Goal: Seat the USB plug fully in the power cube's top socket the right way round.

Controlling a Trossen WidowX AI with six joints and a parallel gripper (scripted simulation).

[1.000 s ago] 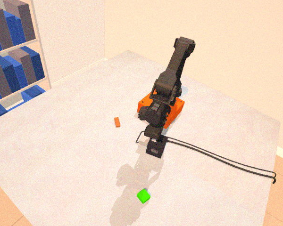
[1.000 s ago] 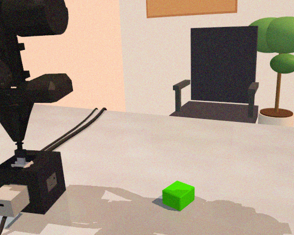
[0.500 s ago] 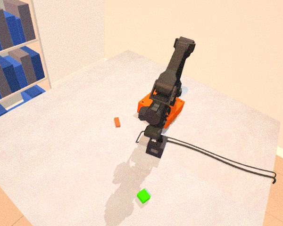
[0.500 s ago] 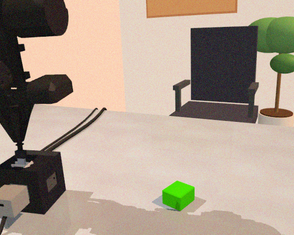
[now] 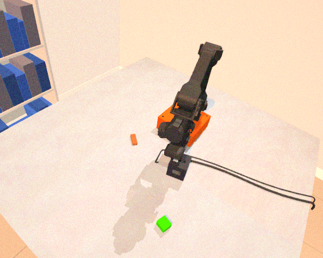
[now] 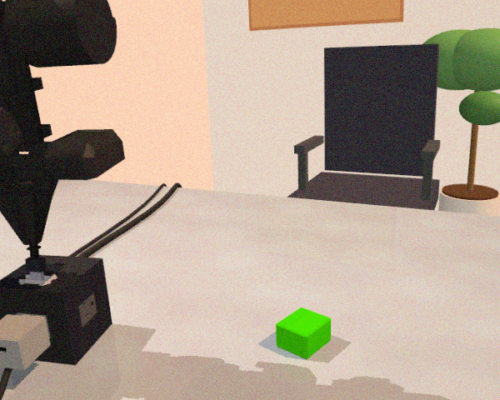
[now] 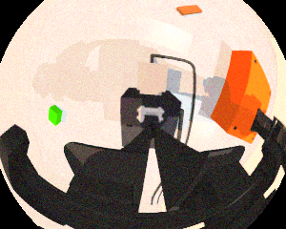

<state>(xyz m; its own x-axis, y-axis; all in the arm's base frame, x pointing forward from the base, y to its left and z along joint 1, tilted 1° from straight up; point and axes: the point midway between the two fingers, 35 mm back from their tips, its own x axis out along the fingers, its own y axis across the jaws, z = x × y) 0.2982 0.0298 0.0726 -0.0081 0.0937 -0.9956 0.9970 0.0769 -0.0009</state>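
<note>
The small USB plug lies 2 cm below my gripper tip. The rest, counted from my gripper tip: pale socket: 4 cm below; then green cube: 24 cm ahead, 10 cm below, 6 cm to the left.
</note>
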